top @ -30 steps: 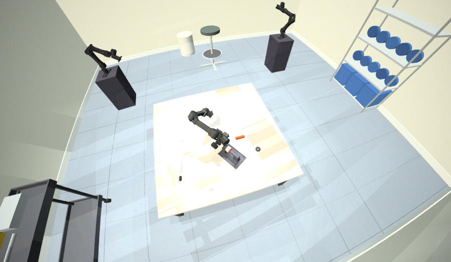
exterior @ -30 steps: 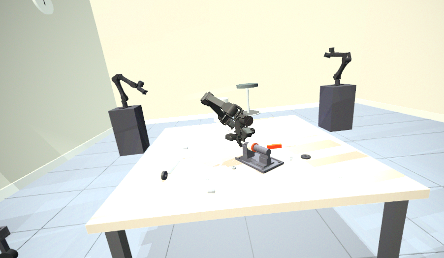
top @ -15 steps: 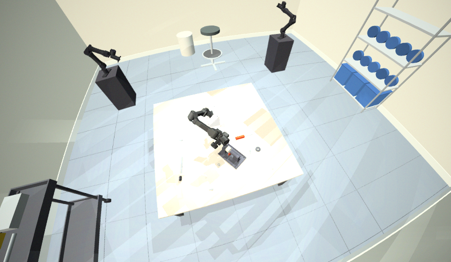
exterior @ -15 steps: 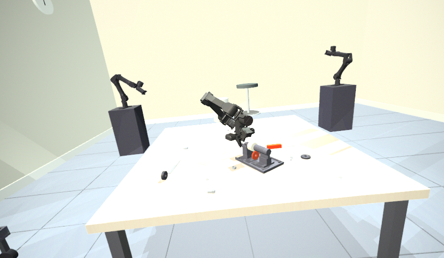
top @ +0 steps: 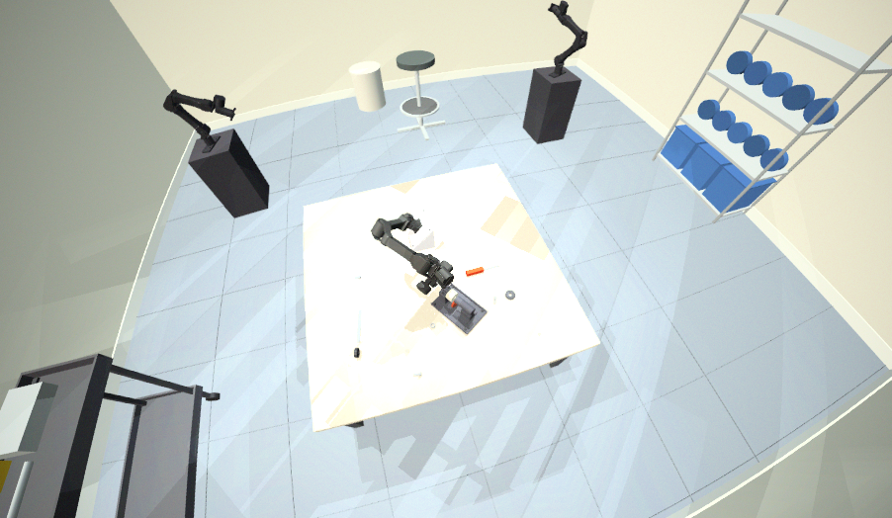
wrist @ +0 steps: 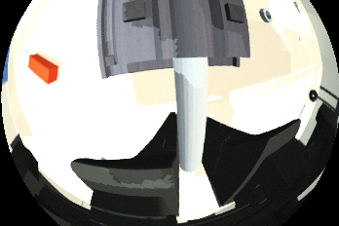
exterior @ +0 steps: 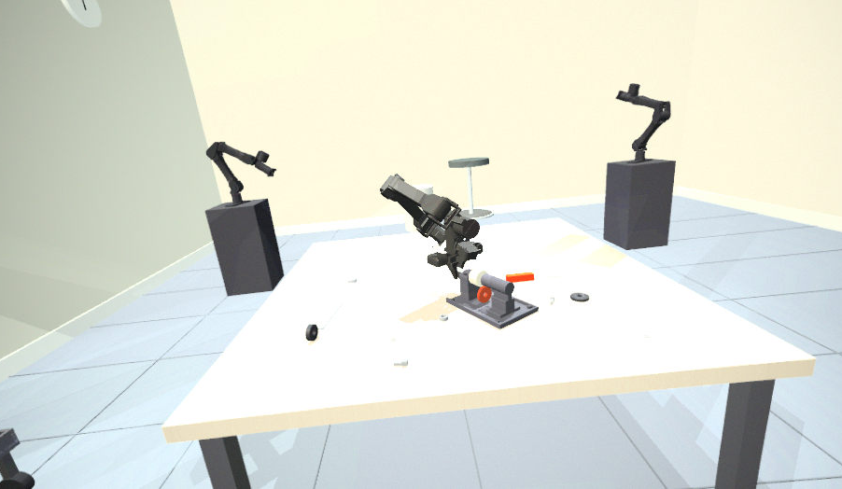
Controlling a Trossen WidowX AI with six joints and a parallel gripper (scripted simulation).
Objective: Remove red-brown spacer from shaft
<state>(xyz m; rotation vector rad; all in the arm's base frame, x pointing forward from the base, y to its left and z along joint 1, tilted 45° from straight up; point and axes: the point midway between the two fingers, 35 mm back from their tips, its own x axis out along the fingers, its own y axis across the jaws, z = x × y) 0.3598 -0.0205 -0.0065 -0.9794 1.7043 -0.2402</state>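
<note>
Right now the pale shaft is 4 cm ahead of my gripper tip, 2 cm to the left of it and 3 cm above it. From my gripper tip the other things lie so: thin rod: 7 cm ahead, 40 cm to the right, 4 cm below; then cream spacer: 10 cm ahead, 6 cm to the left, 3 cm above; then red-brown spacer: 11 cm ahead, 6 cm to the left, 1 cm below.
</note>
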